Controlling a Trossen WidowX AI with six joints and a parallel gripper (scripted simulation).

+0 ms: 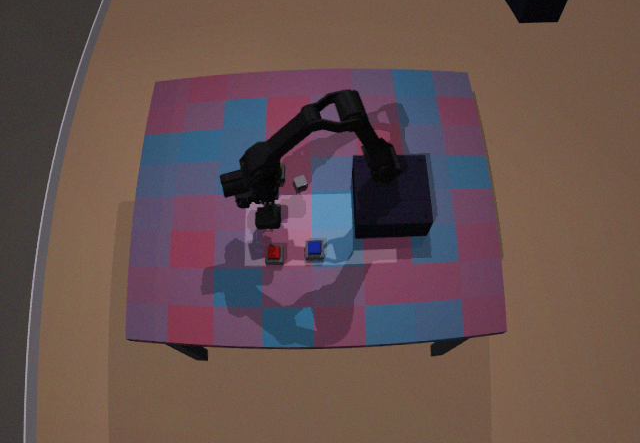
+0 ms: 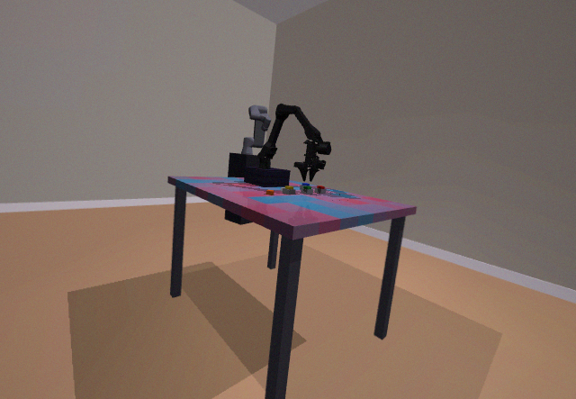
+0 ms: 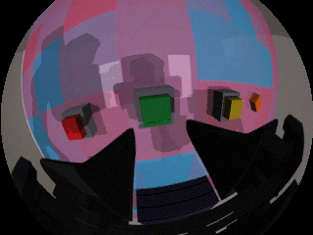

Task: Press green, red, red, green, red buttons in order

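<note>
My gripper tip is now 3 cm above the green button. Round my gripper tip: white block 9 cm behind, 8 cm to the right, 6 cm below; then yellow button 12 cm to the right, 3 cm below, 3 cm behind; then red button 12 cm to the left, 3 cm below, 2 cm ahead.
</note>
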